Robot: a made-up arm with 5 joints.
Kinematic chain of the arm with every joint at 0, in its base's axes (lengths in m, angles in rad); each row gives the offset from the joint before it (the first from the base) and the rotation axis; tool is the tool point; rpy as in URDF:
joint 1: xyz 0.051 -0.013 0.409 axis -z
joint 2: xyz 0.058 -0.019 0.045 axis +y
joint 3: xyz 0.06 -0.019 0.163 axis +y
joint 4: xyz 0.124 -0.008 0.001 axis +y
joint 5: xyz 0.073 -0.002 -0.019 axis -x
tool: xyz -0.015 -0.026 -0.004 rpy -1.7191 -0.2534 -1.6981
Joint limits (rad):
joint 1: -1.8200..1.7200
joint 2: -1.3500..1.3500
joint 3: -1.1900..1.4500
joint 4: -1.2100..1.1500
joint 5: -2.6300..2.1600
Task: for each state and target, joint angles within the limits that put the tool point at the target. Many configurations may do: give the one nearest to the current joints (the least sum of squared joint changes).
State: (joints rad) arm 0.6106 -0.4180 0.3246 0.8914 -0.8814
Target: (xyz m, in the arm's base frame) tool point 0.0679 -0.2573 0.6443
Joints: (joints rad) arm 1.2354 -0.2816 -0.2022 0.5184 -0.7428
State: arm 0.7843 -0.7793 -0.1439 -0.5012 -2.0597
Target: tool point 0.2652 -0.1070 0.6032
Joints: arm 0.2760 -0.4488 0.4582 -0.2717 -2.0684
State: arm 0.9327 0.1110 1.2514 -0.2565 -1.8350
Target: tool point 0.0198 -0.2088 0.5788
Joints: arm 1.5363 -0.6686 0.7876 -0.3845 -1.8107
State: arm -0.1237 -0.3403 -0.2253 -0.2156 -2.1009
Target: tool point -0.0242 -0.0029 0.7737
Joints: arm 0.5109 -1.0879 -0.6151 -0.3463 -2.2842
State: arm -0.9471 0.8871 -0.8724 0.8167 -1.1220
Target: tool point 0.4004 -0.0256 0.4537
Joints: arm -0.1274 0.8107 -0.8305 0.8955 -1.0736
